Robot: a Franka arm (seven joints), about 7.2 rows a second.
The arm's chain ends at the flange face. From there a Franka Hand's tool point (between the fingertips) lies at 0.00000 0.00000 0.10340 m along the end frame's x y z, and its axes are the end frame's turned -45 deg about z.
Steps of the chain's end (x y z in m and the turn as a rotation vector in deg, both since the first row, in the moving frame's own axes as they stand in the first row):
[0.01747 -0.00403 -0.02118 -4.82 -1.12 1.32]
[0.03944 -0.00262 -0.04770 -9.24 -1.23 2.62]
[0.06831 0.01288 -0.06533 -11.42 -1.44 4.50]
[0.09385 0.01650 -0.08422 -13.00 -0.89 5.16]
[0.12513 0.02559 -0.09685 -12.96 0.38 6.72]
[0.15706 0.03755 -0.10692 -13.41 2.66 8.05]
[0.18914 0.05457 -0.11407 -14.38 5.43 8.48]
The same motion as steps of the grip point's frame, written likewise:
[0.00758 0.01413 -0.02157 -2.62 -4.20 1.32]
[0.01621 0.03590 -0.04907 -5.66 -7.40 2.62]
[0.02241 0.06940 -0.06741 -7.06 -9.09 4.50]
[0.03645 0.09253 -0.08688 -8.56 -9.82 5.16]
[0.05351 0.12248 -0.09948 -9.43 -8.90 6.72]
[0.06953 0.15690 -0.10984 -11.36 -7.60 8.05]
[0.08206 0.19638 -0.11776 -14.01 -6.33 8.48]

